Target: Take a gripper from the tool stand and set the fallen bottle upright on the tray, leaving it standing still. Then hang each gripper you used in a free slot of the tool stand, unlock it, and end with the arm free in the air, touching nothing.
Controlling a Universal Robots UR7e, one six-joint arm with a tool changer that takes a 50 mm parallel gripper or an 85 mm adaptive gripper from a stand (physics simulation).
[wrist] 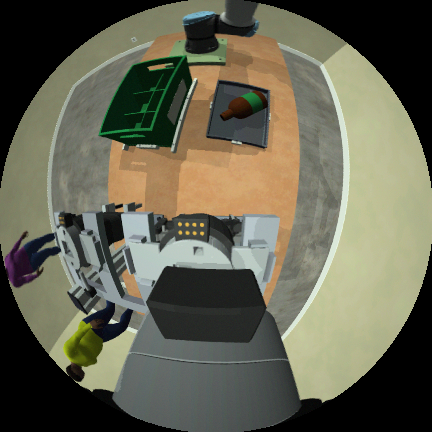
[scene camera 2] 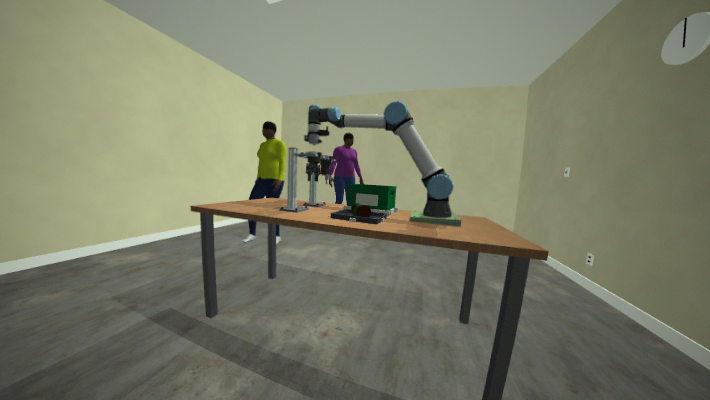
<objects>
A brown bottle point(wrist: 242, 106): 0.44 m from the lens. An adaptive gripper point(wrist: 198, 240): 0.10 m from the lens. A tool stand point(wrist: 138, 226) is 0.13 m from the lens. The marked spots on the brown bottle and the adaptive gripper are 0.40 m apart.
</objects>
